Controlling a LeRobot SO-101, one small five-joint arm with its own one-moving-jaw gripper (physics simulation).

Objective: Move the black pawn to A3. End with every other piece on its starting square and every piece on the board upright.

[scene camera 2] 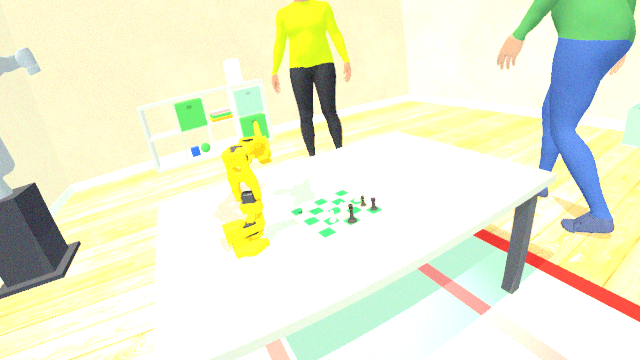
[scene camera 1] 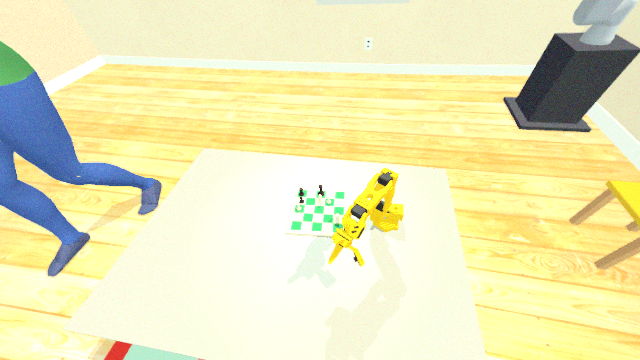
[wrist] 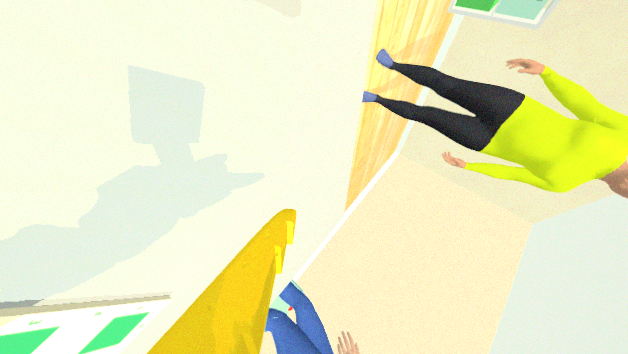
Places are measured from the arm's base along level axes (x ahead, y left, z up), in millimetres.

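Pixels of known places: hand, its tool point: (scene camera 2: 270, 160) (scene camera 1: 329, 262) (wrist: 294, 222); arm's base, origin of its link: (scene camera 2: 256, 242) (scene camera 1: 380, 218).
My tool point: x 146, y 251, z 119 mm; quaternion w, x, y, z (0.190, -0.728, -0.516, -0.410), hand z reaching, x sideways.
Note:
For each thing: its top centre in the pictures, then the offset to it from my tool point. Level surfaces: height alone.
- small black piece, centre of its top: (scene camera 2: 362, 195) (scene camera 1: 301, 196) 82 mm down, 161 mm ahead, 281 mm right
- green-and-white board, centre of its top: (scene camera 2: 335, 210) (scene camera 1: 319, 209) 113 mm down, 85 mm ahead, 252 mm right
- white piece, centre of its top: (scene camera 1: 337, 214) 80 mm down, 9 mm ahead, 217 mm right
- pale table, height of its surface: 119 mm down
A small black piece (scene camera 1: 301, 200) (scene camera 2: 363, 201), which looks like the black pawn, stands upright near the far left of the green-and-white board (scene camera 1: 308, 218) (scene camera 2: 327, 232) (wrist: 114, 332) in scene camera 1. Another black piece (scene camera 1: 301, 192) (scene camera 2: 373, 204) stands just behind it, and a taller one (scene camera 1: 321, 190) (scene camera 2: 352, 214) stands along the same far edge. Several white pieces are washed out. My gripper (scene camera 1: 346, 262) is raised beyond the board's near right corner, fully open and empty. The wrist view shows one notched jaw (wrist: 235, 280); the black pieces do not show there.
A white piece (scene camera 1: 337, 219) stands near the arm (scene camera 1: 357, 212) (scene camera 2: 245, 200), which partly hides the board's right side in scene camera 1. The board lies on a pale table (scene camera 1: 200, 260) (scene camera 2: 425, 165). People stand beyond the table.

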